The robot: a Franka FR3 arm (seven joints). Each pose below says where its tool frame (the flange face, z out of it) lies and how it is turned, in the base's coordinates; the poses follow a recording.
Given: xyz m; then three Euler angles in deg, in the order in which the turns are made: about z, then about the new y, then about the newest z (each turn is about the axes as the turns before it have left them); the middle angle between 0 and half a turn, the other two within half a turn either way.
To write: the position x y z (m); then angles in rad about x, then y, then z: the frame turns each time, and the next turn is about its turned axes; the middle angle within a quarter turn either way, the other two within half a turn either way. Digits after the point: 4 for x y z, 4 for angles.
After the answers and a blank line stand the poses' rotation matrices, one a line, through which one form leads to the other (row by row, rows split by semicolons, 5 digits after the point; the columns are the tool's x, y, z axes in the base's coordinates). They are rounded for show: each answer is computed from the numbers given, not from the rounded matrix.
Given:
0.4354 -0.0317 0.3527 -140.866 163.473 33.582
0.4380 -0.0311 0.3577 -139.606 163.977 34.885
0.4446 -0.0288 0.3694 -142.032 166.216 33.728
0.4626 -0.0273 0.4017 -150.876 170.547 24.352
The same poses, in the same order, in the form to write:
0.4354 -0.0317 0.3527 2.9565 -0.2225 -0.1176
0.4380 -0.0311 0.3577 2.9576 -0.2118 -0.1158
0.4446 -0.0288 0.3694 2.9918 -0.1890 -0.0882
0.4626 -0.0273 0.4017 3.0607 -0.1440 -0.0891

0.96861 0.11447 -0.22065; 0.07503 -0.98089 -0.17954; -0.23699 0.15735 -0.95869
0.97111 0.11292 -0.21022; 0.07535 -0.98098 -0.17887; -0.22642 0.15787 -0.96115
0.97838 0.08654 -0.18784; 0.05920 -0.98743 -0.14658; -0.19816 0.13230 -0.97120
0.98573 0.08808 -0.14347; 0.07717 -0.99381 -0.07994; -0.14963 0.06772 -0.98642

